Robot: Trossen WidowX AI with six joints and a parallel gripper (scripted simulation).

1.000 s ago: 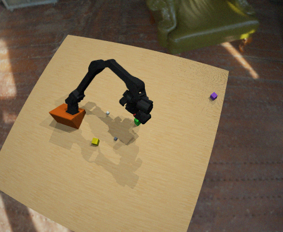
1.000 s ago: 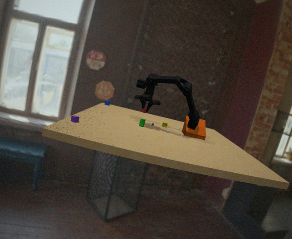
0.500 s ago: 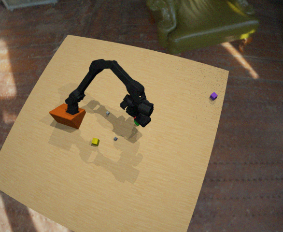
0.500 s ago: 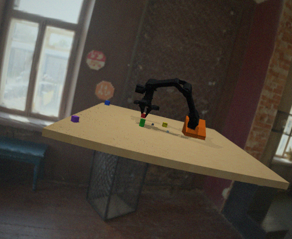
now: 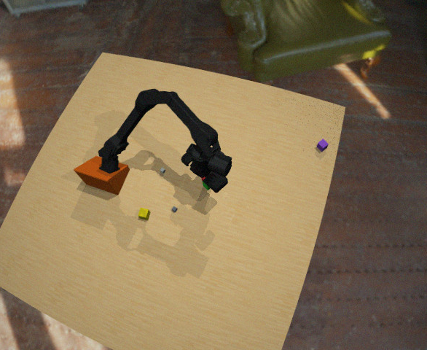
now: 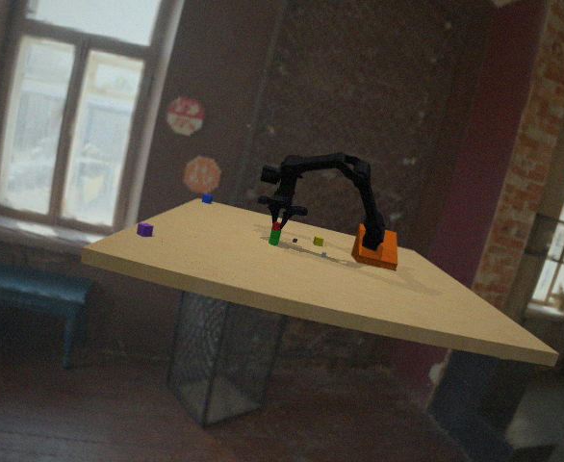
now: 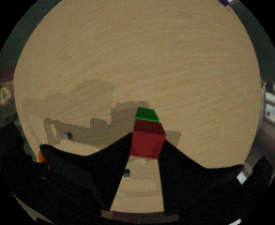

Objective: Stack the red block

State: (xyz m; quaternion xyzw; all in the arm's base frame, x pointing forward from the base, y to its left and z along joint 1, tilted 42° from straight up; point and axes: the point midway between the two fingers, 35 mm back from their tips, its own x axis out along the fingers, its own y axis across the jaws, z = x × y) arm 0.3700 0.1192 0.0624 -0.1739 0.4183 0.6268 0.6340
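My gripper tip is now 10 mm below the red block. Also, from my gripper tip: purple cube (370 mm to the left, 350 mm ahead, 50 mm below); then yellow cube (210 mm to the right, 160 mm behind, 50 mm below); then blue cube (590 mm to the right, 470 mm ahead, 40 mm below).
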